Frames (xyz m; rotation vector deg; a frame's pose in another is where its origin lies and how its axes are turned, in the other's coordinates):
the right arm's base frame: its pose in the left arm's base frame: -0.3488 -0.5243 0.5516 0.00 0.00 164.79
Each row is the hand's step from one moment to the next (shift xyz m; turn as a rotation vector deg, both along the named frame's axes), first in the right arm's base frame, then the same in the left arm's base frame.
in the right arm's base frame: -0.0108 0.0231 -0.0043 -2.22 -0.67 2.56
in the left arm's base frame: 0.0044 -0.0251 -0.0043 2.32 0.06 2.56
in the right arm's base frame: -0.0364 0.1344 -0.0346 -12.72 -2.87 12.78
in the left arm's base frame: -0.0001 -0.1392 -0.0346 13.03 -0.57 12.78
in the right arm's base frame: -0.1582 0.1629 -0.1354 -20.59 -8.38 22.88
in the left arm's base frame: 0.1099 -0.1987 -0.1354 22.07 2.68 22.88
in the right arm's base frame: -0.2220 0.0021 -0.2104 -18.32 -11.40 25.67
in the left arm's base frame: 0.2137 -0.0603 -0.2104 20.67 6.19 25.67
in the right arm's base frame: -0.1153 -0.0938 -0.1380 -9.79 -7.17 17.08
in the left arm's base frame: 0.1359 0.0603 -0.1380 11.33 4.35 17.08
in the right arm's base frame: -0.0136 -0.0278 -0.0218 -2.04 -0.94 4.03
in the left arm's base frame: 0.0204 0.0233 -0.0218 2.22 0.37 4.03
